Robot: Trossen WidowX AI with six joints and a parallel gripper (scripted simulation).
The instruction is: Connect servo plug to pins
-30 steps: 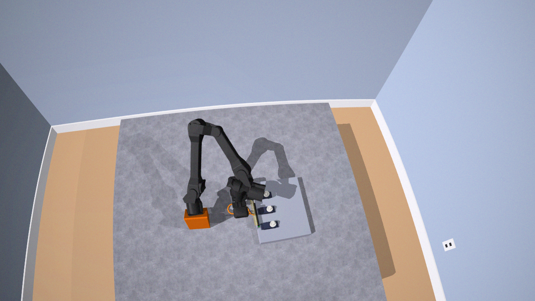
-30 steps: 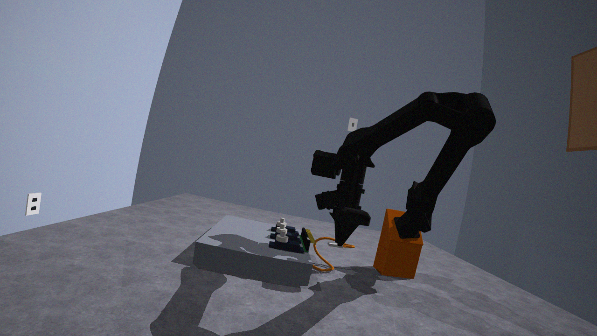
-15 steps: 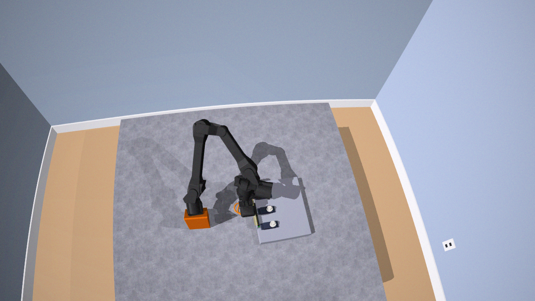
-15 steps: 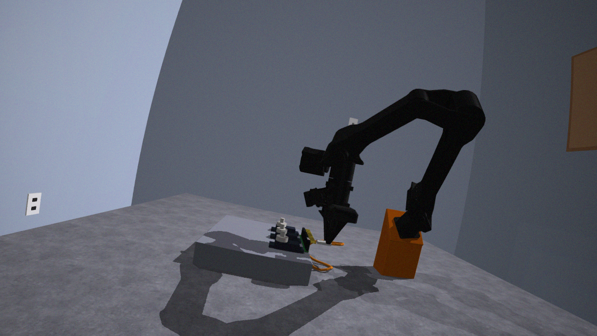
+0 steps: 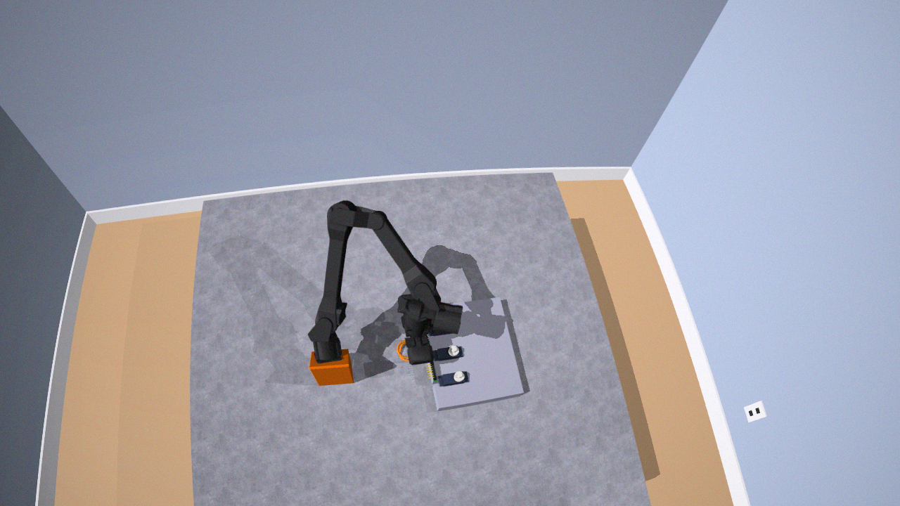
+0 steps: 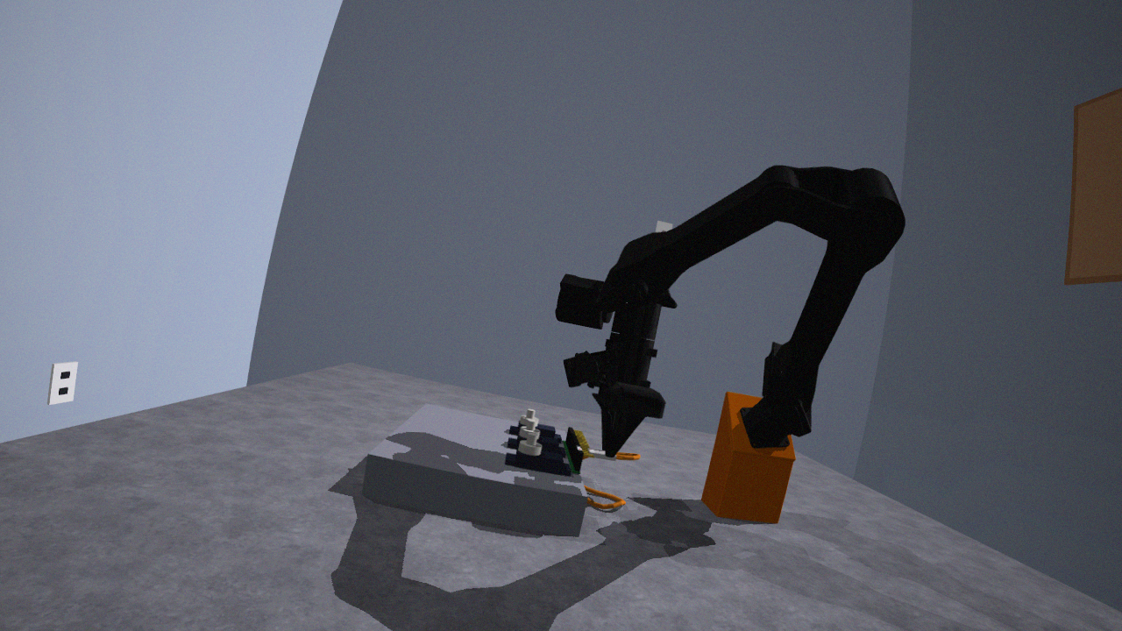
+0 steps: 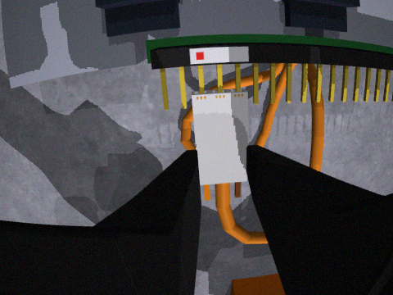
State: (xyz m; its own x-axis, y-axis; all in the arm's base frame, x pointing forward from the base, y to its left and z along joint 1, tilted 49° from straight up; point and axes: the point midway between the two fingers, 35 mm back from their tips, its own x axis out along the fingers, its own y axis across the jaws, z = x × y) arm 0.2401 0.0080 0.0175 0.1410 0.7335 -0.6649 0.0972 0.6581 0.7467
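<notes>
Now: the white band 4 cm ahead of my gripper tip. From my gripper tip the other things lie so: red dot 4 cm ahead; then grey holder 19 cm ahead, 7 cm to the right, 5 cm below.
</notes>
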